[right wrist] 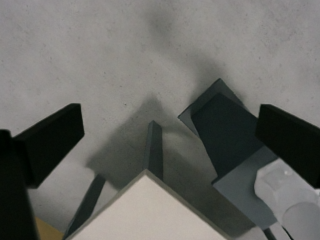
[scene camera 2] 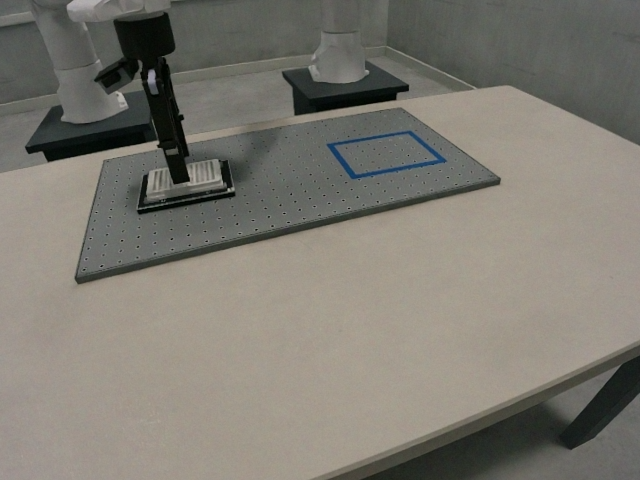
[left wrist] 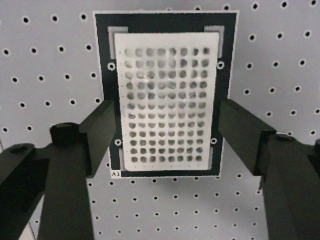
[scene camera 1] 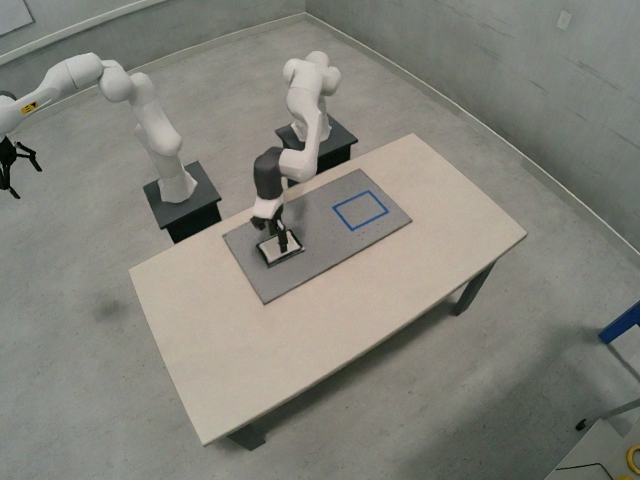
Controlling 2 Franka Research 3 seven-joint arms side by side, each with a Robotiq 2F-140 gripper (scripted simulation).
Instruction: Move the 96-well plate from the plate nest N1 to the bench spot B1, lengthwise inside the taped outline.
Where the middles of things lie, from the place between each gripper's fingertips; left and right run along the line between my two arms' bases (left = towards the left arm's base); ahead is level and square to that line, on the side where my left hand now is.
Scene:
The white 96-well plate (scene camera 2: pixel 205 175) is 5 cm below my left hand. The rest, counted from my left hand: black plate nest (scene camera 2: pixel 225 171): 6 cm below.
My right hand is 53 cm short of the white 96-well plate, 81 cm to the right of it and 38 cm above it. The rest, counted from my right hand: black plate nest 53 cm ahead, 81 cm to the left, 39 cm below.

